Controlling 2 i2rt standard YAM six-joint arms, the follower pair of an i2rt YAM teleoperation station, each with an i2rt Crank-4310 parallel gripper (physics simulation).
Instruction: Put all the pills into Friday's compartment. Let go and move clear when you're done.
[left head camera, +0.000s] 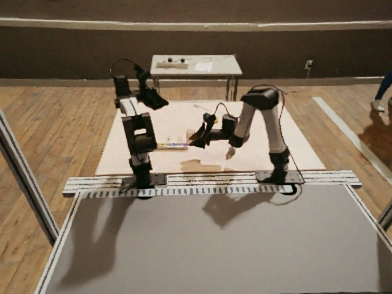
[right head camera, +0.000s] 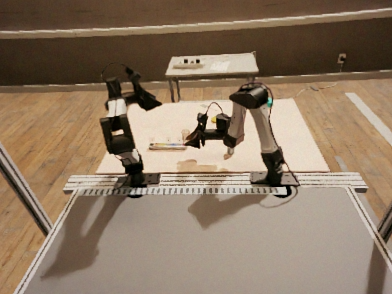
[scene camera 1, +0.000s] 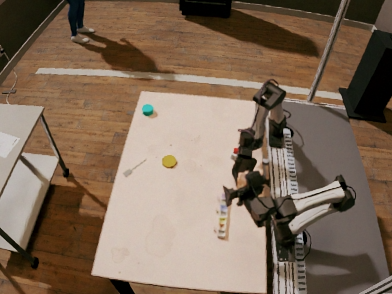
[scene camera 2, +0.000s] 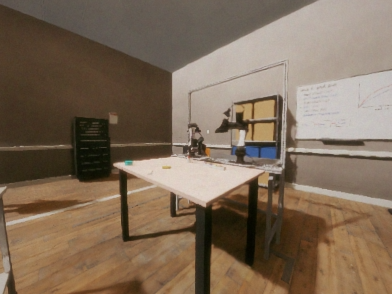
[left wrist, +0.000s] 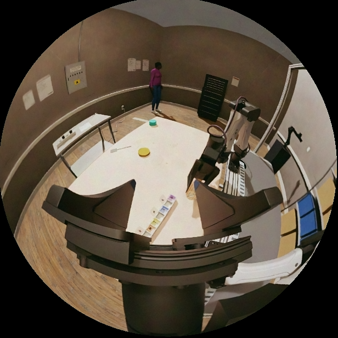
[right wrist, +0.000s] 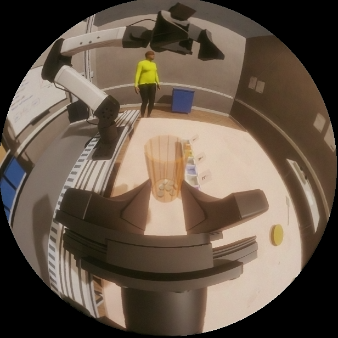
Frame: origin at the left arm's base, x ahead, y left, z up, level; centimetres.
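Seen in the pictures: left gripper, fingertip midpoint: (left head camera: 164, 99) (right head camera: 159, 100) (scene camera 1: 234, 181) (scene camera 2: 215, 132); right gripper, fingertip midpoint: (left head camera: 188, 141) (right head camera: 185, 141) (scene camera 1: 241, 186) (scene camera 2: 208, 155); left arm's base, origin of the base link: (left head camera: 144, 182) (right head camera: 138, 181) (scene camera 1: 282, 239) (scene camera 2: 239, 163); right arm's base, origin of the base link: (left head camera: 278, 178) (right head camera: 273, 179) (scene camera 1: 274, 133) (scene camera 2: 192, 156).
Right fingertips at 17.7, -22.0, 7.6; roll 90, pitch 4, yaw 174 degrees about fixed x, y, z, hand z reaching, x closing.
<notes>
Pixels of each thing's top centre, then the offset from my right fingertips to it, as dx, dy, dz. "spot": a spot on its surface instead.
- orange see-through cup, middle of its top: (scene camera 1: 244, 176) (left head camera: 190, 130) (right head camera: 185, 130) -0.2, -0.8, +6.6
- white organizer, surface spot: (scene camera 1: 222, 219) spot: +7.9, +12.6, -6.4
- yellow disc, middle of its top: (scene camera 1: 169, 160) +32.1, -18.5, -7.6
- spatula, middle of its top: (scene camera 1: 135, 167) +48.1, -14.7, -8.6
- teal round lid, middle of its top: (scene camera 1: 147, 107) +45.9, -52.5, -5.4
- small red-topped white thing, middle of its top: (scene camera 1: 235, 149) +0.4, -22.8, -2.4
An orange see-through cup (right wrist: 165, 156) (left head camera: 190, 133) (right head camera: 186, 133) is roughly upright, with several white pills (right wrist: 165, 188) at its bottom. My right gripper (right wrist: 165, 180) is shut on the cup's lower part, near the purple end of the pill organizer. The white organizer (left head camera: 172, 146) (right head camera: 167, 146) (scene camera 1: 222, 219) (left wrist: 158, 215) has coloured lids; several stand open. The open lid (right wrist: 205, 177) nearest the purple end appears to read F, beside an open compartment (right wrist: 192, 179). My left gripper (left wrist: 164, 180) (left head camera: 162, 102) (right head camera: 156, 104) is open and empty, raised high above the table.
A yellow disc (scene camera 1: 169, 161) (left wrist: 144, 152) (right wrist: 276, 235) and a spatula (scene camera 1: 128, 172) lie farther out on the table. A teal round lid (scene camera 1: 147, 109) (left wrist: 153, 122) is near the far corner. A small red-topped white thing (scene camera 1: 236, 150) is beside my right arm.
</notes>
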